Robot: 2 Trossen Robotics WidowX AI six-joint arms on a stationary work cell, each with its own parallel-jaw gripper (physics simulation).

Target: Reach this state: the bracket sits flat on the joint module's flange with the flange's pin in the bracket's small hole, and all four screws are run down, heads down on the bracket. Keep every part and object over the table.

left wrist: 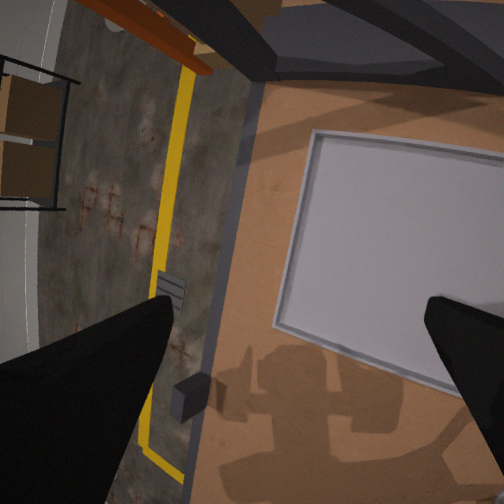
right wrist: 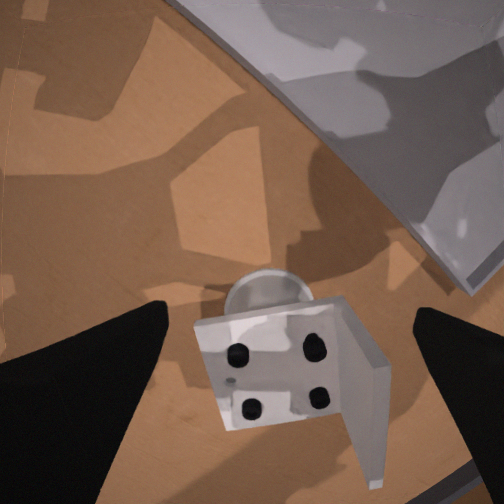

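Note:
In the right wrist view a light grey angle bracket lies flat on top of the round joint module, whose rim shows past the bracket's far edge. Four black screw heads sit on the bracket's flat face. A small grey pin shows in the small hole near the left edge. My right gripper is open and empty, above the bracket with a finger on each side. My left gripper is open and empty over the table's left edge, far from the bracket.
A grey tray lies on the wooden table; its corner also shows in the right wrist view. The table's left edge runs past the left fingers, with floor and a yellow line beyond. A small dark block sits at that edge.

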